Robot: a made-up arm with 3 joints. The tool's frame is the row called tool. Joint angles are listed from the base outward.
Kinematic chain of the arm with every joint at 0, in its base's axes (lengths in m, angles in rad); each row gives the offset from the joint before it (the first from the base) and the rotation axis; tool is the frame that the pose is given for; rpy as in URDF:
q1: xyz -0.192 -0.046 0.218 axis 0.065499 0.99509 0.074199
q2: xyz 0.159 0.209 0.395 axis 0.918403 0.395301 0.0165
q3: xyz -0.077 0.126 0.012 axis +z
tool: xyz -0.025 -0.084 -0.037 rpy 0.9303 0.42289 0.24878
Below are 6 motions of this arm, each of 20 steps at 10 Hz.
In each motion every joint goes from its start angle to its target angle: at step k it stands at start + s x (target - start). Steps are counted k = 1, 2, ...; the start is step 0. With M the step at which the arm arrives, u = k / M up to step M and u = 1 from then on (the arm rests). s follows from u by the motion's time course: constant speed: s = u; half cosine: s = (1 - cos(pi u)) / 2; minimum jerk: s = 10 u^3 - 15 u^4 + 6 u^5.
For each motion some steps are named. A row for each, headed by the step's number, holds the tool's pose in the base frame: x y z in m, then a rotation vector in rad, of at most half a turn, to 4 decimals.
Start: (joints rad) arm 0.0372 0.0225 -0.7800
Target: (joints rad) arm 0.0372 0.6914 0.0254
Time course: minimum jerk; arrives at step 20
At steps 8, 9, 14, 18, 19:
8: -0.1610 0.2298 0.6154 1.1531 0.4388 -0.4881
9: -0.1563 0.2251 0.6206 1.1954 0.5009 -0.4209
14: -0.1292 0.2059 0.6373 1.4114 0.7425 -0.0601
18: -0.1183 0.2010 0.6408 1.4926 0.8033 0.0832
19: -0.1177 0.2008 0.6410 1.4965 0.8059 0.0903

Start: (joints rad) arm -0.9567 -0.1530 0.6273
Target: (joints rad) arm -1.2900 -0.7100 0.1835
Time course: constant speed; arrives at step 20
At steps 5, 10, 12, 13, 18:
5: -0.4178 0.2233 0.4842 0.1199 -0.3495 0.4873
10: -0.4344 0.2182 0.4538 0.0731 -0.5374 0.3421
12: -0.4400 0.2162 0.4414 0.0561 -0.6156 0.2856
13: -0.4426 0.2151 0.4351 0.0480 -0.6553 0.2577
18: -0.4534 0.2095 0.4039 0.0100 -0.8594 0.1214

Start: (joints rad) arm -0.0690 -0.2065 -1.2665
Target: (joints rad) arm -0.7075 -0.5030 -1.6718
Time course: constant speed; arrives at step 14
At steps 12, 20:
12: -0.3244 0.3024 0.4472 1.1772 -1.2461 -0.9754
20: -0.3333 0.3038 0.4281 1.2260 -1.3972 -0.9567

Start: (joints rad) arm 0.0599 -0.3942 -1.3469
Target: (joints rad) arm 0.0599 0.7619 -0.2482
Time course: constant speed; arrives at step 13
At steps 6, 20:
6: -0.1683 0.2516 0.6085 1.0963 0.2630 -0.7929
20: -0.1268 0.2026 0.6577 1.5807 0.8219 -0.2311

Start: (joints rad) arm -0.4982 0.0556 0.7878
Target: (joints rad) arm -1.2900 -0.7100 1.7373
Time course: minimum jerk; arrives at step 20
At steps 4, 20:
4: -0.2606 0.2271 0.5954 0.3451 0.3384 0.8620
20: -0.4010 0.2700 0.4811 -0.9421 0.2600 0.4877

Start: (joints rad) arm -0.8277 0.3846 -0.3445
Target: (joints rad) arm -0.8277 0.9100 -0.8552
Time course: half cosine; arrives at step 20
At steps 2, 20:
2: -0.4537 0.2476 0.5114 1.2406 -0.1935 0.1620
20: -0.5222 0.2517 0.5571 1.7860 0.1365 -0.2046

